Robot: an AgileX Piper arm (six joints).
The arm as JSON. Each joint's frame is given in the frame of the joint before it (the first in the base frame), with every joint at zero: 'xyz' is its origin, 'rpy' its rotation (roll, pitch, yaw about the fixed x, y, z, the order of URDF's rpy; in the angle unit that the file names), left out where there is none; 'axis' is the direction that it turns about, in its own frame. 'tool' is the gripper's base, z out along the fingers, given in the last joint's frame.
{
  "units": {
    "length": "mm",
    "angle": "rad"
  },
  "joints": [
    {
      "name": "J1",
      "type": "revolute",
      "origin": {
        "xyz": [
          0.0,
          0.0,
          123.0
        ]
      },
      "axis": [
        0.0,
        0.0,
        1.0
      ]
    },
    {
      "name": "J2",
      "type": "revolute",
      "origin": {
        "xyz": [
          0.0,
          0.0,
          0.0
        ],
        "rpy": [
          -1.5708,
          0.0,
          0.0
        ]
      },
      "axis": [
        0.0,
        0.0,
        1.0
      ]
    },
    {
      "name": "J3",
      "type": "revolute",
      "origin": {
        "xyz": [
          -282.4,
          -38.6,
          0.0
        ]
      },
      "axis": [
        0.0,
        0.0,
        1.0
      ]
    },
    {
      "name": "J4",
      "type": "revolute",
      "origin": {
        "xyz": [
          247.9,
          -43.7,
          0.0
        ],
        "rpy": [
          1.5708,
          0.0,
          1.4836
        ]
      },
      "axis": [
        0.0,
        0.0,
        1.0
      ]
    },
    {
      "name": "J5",
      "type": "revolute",
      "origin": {
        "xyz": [
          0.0,
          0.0,
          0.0
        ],
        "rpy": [
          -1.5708,
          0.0,
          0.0
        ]
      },
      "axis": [
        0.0,
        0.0,
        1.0
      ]
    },
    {
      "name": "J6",
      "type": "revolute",
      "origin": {
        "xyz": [
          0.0,
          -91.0,
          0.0
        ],
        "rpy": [
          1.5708,
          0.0,
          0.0
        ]
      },
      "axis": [
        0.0,
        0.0,
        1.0
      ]
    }
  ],
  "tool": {
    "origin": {
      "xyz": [
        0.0,
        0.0,
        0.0
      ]
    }
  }
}
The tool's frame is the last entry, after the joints.
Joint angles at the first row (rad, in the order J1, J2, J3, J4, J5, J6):
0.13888, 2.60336, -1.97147, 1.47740, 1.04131, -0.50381
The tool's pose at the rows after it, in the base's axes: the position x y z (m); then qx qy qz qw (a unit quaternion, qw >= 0):
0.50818, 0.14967, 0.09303, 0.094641, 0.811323, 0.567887, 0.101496
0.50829, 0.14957, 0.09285, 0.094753, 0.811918, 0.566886, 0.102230
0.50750, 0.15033, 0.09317, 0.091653, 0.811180, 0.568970, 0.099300
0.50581, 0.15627, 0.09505, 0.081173, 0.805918, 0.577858, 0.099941
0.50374, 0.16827, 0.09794, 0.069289, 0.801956, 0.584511, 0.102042
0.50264, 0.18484, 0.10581, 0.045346, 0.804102, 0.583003, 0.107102
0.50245, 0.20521, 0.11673, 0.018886, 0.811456, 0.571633, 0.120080
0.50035, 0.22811, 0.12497, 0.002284, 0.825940, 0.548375, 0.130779
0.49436, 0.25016, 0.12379, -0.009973, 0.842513, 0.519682, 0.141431
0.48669, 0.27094, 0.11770, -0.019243, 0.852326, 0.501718, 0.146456
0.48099, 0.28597, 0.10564, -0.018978, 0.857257, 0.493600, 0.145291
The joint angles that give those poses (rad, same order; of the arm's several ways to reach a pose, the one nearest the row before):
0.13886, 2.60337, -1.97150, 1.47571, 1.03487, -0.50378
0.13887, 2.60335, -1.97147, 1.47427, 1.03260, -0.50403
0.13974, 2.60336, -1.97148, 1.47428, 1.04139, -0.50489
0.15010, 2.60334, -1.97143, 1.49538, 1.05369, -0.52712
0.17322, 2.60334, -1.97766, 1.51461, 1.05267, -0.54382
0.20530, 2.60336, -2.01271, 1.49812, 1.04471, -0.54070
0.24598, 2.60338, -2.06759, 1.45543, 1.01280, -0.52017
0.29450, 2.60336, -2.12010, 1.38115, 0.95707, -0.46456
0.34502, 2.60334, -2.13617, 1.30990, 0.88813, -0.42869
0.39213, 2.61186, -2.14146, 1.27171, 0.83366, -0.41129
0.42546, 2.63500, -2.14623, 1.26672, 0.79450, -0.40577

